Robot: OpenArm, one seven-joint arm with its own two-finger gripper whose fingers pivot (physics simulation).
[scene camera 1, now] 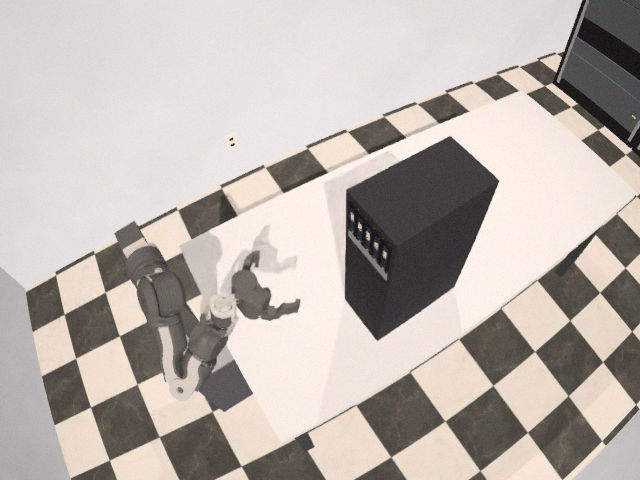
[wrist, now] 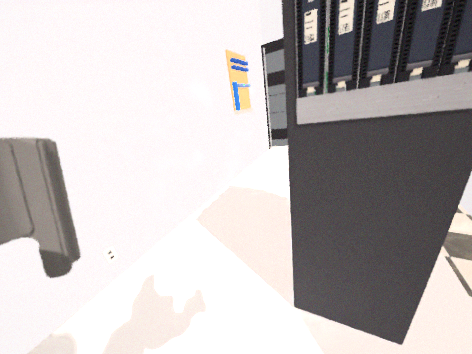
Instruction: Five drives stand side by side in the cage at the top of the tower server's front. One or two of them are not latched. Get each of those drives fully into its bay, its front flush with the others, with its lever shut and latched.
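The black tower server stands upright on the table. Five drives stand side by side in its cage at the top front: in the scene view the leftmost drive, the middle drive and the rightmost drive. In the wrist view the leftmost drive and its neighbour show their lower fronts; the drives' upper ends are cut off. I see no lever plainly swung out, but cannot tell which are latched. My gripper is open and empty, well back from the server's front; one finger shows at the wrist view's left.
The white table carries the server. A grey sill runs below the drives. The wall is behind the table, with an orange and blue panel. A dark rack stands beyond the table.
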